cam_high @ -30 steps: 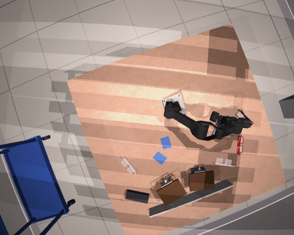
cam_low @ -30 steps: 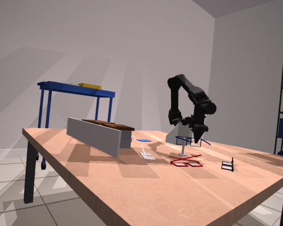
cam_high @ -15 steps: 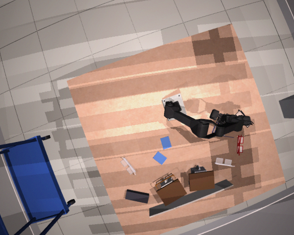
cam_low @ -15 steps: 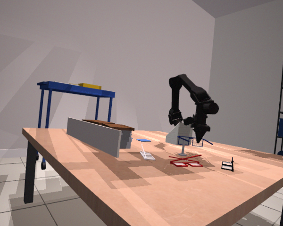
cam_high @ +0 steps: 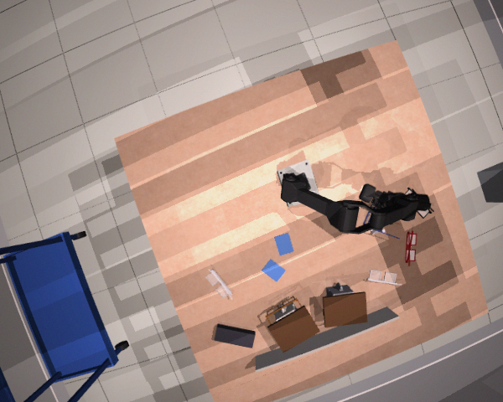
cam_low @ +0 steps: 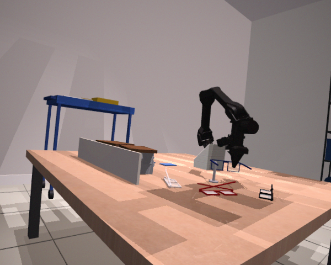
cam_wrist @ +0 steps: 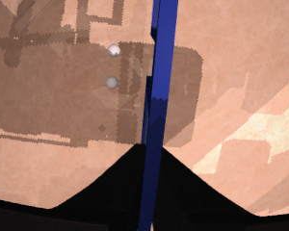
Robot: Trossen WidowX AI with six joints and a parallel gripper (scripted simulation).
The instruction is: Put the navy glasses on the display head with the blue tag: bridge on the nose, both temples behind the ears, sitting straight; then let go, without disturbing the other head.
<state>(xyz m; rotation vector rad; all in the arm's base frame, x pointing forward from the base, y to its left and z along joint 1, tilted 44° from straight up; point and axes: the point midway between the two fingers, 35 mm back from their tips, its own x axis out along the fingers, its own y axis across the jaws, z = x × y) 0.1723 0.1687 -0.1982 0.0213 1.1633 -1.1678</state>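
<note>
Now: the grey peg stand 12 cm ahead of my gripper tip, 2 cm to the right of it and 4 cm below it. Round my gripper tip: dark case (31 cm ahead, 72 cm to the right, 4 cm below).
</note>
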